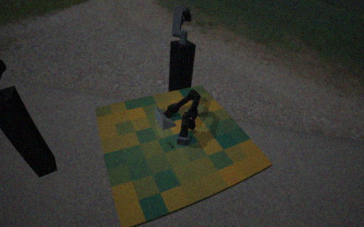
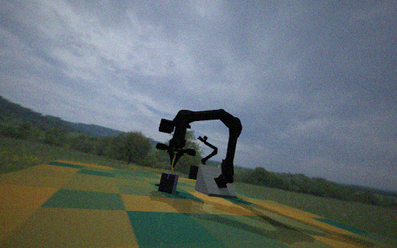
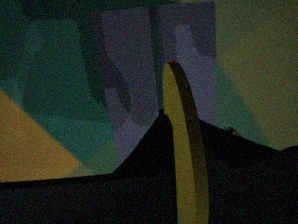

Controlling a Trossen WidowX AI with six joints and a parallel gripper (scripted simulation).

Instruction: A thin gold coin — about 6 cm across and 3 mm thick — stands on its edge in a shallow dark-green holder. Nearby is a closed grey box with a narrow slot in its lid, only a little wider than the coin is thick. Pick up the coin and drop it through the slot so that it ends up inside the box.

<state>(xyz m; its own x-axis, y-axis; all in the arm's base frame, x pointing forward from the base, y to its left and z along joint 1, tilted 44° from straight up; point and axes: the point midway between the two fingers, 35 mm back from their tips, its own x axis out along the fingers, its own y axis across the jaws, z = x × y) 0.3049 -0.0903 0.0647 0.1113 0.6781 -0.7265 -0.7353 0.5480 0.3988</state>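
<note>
The gold coin lies 2 cm above my gripper tip.
</note>
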